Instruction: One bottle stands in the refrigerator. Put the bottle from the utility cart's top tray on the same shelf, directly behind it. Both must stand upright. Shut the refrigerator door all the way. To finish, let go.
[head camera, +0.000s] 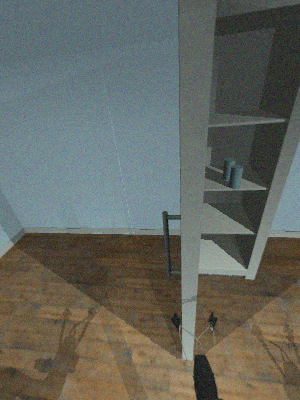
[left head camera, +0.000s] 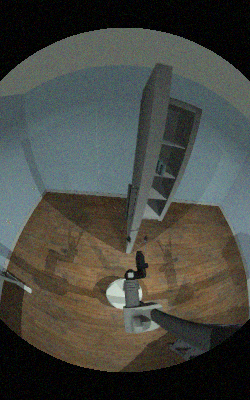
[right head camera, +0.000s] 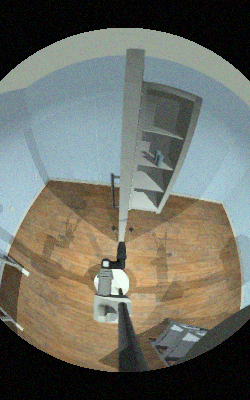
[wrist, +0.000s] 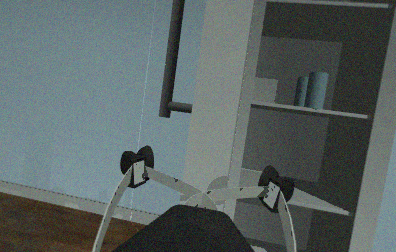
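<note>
Two blue-grey bottles stand upright on a middle shelf of the refrigerator (head camera: 262, 237) (wrist: 367, 200). The front bottle (head camera: 236, 177) (wrist: 318, 90) partly hides the rear bottle (head camera: 228, 169) (wrist: 301, 91), which stands behind it. The refrigerator door (head camera: 192, 150) (left head camera: 150, 135) (right head camera: 131, 125) (wrist: 220, 100) stands wide open, seen almost edge-on, its dark bar handle (head camera: 167, 245) (right head camera: 113, 192) (wrist: 172, 60) on the left side. My gripper (head camera: 194, 320) (left head camera: 137, 238) (right head camera: 122, 229) (wrist: 206, 169) is open and empty. Its fingertips appear on either side of the door's edge in the head view; contact cannot be told.
The utility cart (right head camera: 185, 345) shows in part at the lower right of the right head view, beside my arm. Pale-edged furniture (right head camera: 15, 265) stands at the far left. A blue wall (head camera: 90, 125) runs behind the refrigerator, and wooden floor (head camera: 75, 280) lies in front of it.
</note>
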